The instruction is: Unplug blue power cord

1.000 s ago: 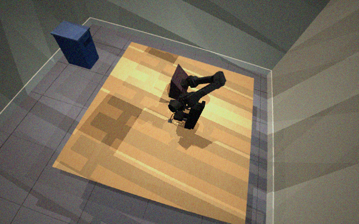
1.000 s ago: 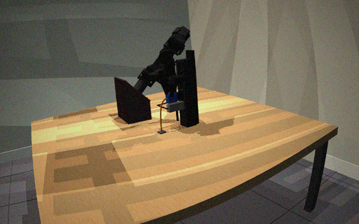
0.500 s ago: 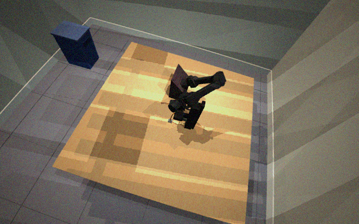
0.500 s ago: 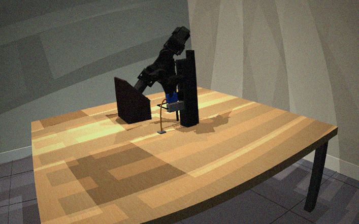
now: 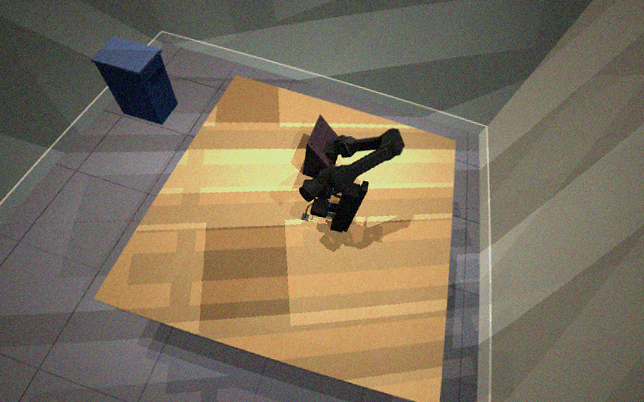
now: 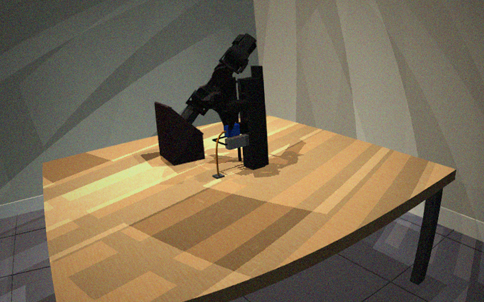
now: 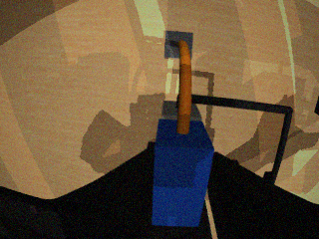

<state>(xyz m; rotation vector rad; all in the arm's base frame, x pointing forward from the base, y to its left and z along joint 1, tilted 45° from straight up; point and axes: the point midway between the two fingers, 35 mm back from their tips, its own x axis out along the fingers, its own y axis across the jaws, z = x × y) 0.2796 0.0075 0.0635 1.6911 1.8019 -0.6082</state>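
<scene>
Right now my gripper tip is 3 cm to the right of the blue plug and 1 cm past it.
</scene>
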